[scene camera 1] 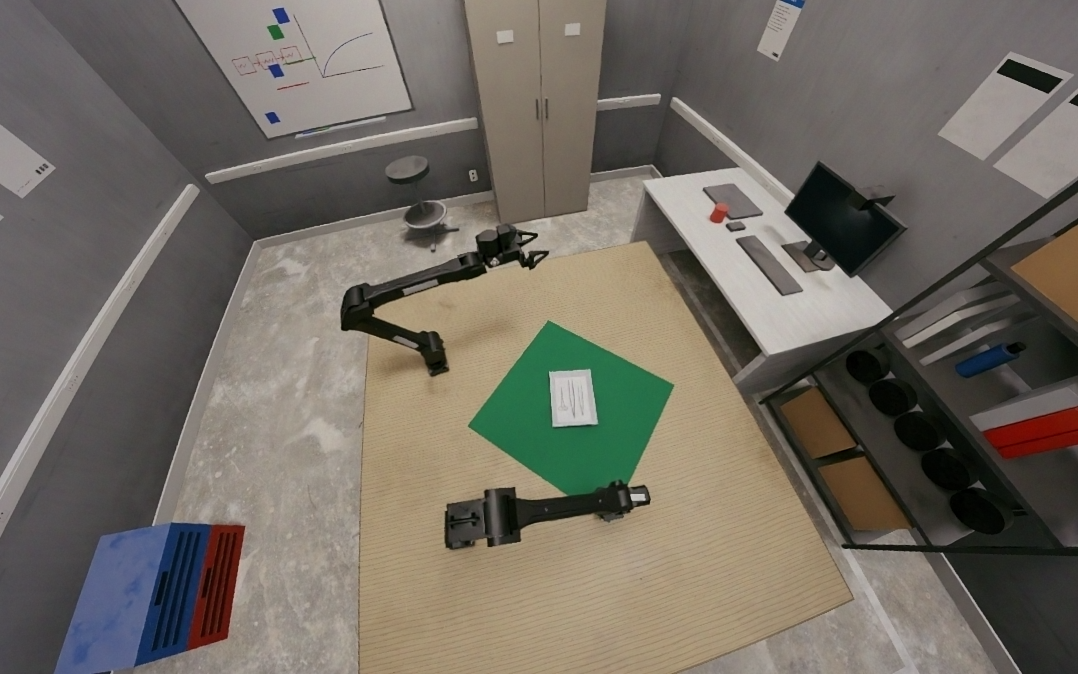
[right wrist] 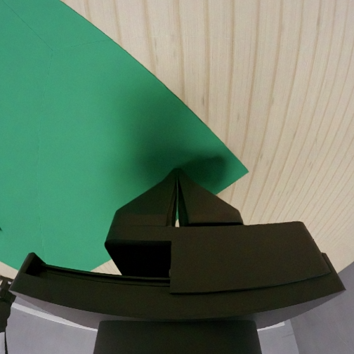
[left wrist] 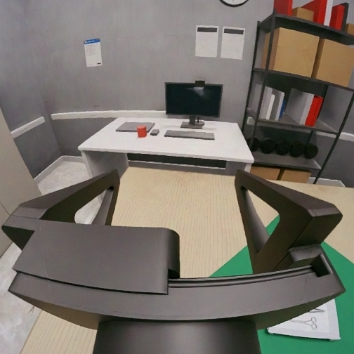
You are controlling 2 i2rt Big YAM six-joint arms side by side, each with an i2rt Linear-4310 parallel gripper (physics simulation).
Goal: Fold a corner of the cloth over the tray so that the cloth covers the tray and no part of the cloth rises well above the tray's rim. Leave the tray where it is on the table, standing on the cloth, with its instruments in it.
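A green cloth (scene camera 1: 516,421) (left wrist: 347,275) (right wrist: 90,125) lies flat on the table. A white tray (scene camera 1: 553,397) (left wrist: 280,330) stands on it near the middle, with thin instruments (scene camera 1: 578,397) inside. My left gripper (scene camera 1: 540,246) (left wrist: 176,175) is wide open and empty, near the table's back edge, away from the cloth. My right gripper (right wrist: 176,174) is shut, its tips together over the cloth close to the front corner. The corner lies flat beside the fingers, and no cloth visibly bunches between them. In the scene view the right arm's wrist hides its fingertips.
The wooden table (scene camera 1: 715,548) extends around the cloth. A white desk (scene camera 1: 699,254) with a monitor (scene camera 1: 844,218) stands beyond its right side. A shelf unit stands at the far right. A stool (scene camera 1: 407,168) and a cabinet (scene camera 1: 540,119) stand behind the table.
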